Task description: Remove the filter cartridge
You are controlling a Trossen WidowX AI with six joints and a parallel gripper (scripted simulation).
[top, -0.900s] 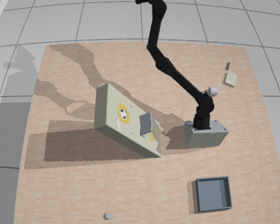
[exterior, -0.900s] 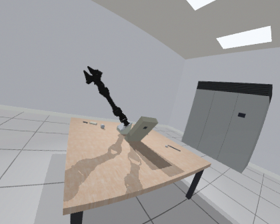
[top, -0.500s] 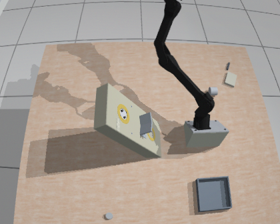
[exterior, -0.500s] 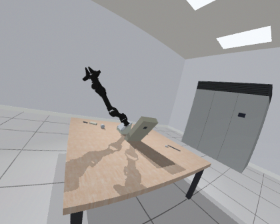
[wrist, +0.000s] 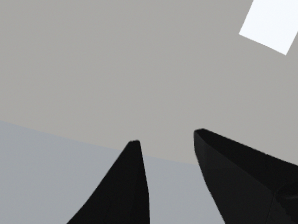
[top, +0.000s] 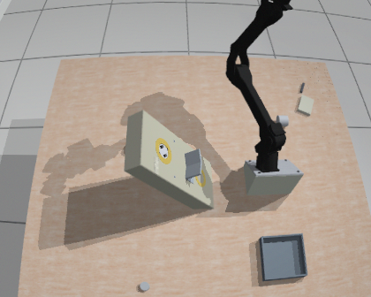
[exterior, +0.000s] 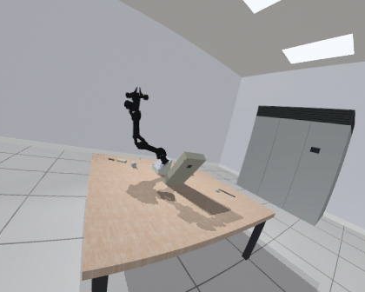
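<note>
Right now the round white filter cartridge is 500 mm below my gripper tip, 480 mm ahead of it and 320 mm to the left of it. Also, from my gripper tip: small dark piece 720 mm below, 210 mm behind, 50 mm to the right; grey bracket 590 mm below, 380 mm ahead, 340 mm to the left; beige tile 720 mm below, 180 mm behind, 50 mm to the left.
</note>
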